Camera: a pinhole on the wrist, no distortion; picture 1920 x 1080 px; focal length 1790.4 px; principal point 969.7 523.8 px. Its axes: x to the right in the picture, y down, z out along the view. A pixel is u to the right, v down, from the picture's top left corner.
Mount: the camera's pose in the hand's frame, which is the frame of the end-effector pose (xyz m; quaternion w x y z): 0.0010 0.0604 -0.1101 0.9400 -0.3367 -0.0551 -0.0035
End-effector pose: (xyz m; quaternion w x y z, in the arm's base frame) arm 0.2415 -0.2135 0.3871 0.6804 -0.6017 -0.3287 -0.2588
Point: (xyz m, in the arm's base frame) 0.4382 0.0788 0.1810
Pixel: 1088 419
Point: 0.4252 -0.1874 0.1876
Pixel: outside the picture
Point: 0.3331 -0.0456 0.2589
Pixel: 966 35
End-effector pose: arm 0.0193 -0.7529 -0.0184 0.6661 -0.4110 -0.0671 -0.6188
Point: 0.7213 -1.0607 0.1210
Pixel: outside the picture
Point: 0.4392 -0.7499 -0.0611
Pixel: 1429 936
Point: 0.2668 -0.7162 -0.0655
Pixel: 1139 557
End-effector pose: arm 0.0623 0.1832 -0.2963 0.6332 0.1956 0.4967 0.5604
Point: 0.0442 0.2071 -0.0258
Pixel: 601 475
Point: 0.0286 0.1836 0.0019
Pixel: 430 610
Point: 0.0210 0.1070 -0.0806
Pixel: outside the picture
